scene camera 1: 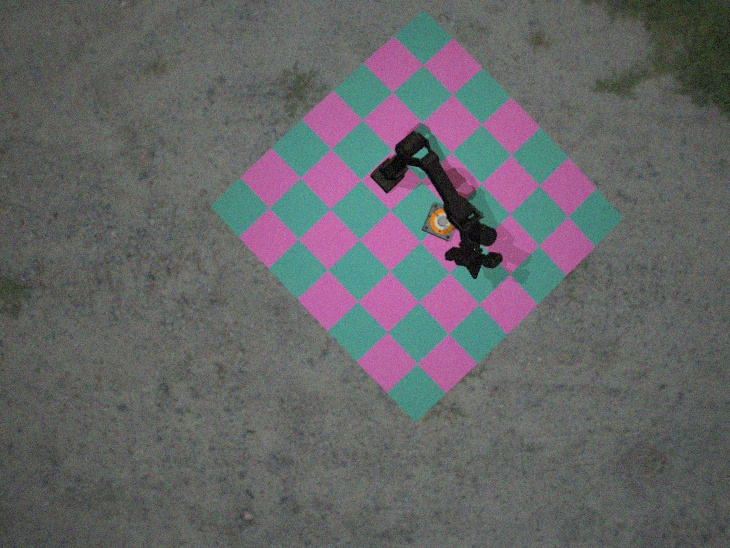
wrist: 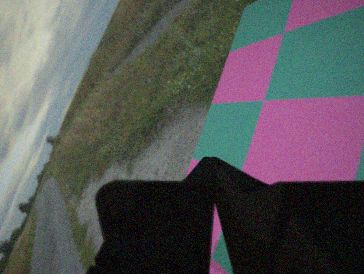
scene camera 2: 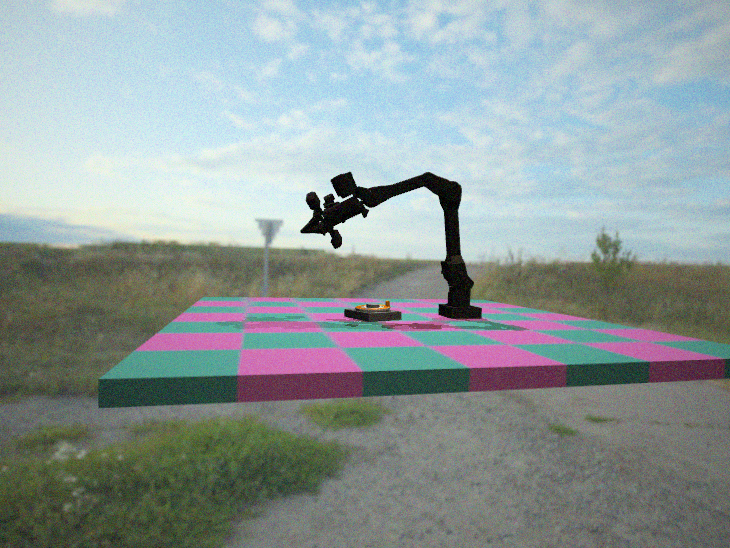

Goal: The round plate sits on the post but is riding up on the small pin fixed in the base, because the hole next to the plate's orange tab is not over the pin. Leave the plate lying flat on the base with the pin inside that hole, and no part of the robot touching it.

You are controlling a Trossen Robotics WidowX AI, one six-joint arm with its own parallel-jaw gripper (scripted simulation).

Scene:
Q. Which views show my gripper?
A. Scene camera 1, the wrist view and scene camera 2: all of them.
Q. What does my gripper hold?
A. Nothing.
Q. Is my gripper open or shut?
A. Shut.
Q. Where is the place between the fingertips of my gripper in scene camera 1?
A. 475, 278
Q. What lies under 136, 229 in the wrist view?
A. My gripper.

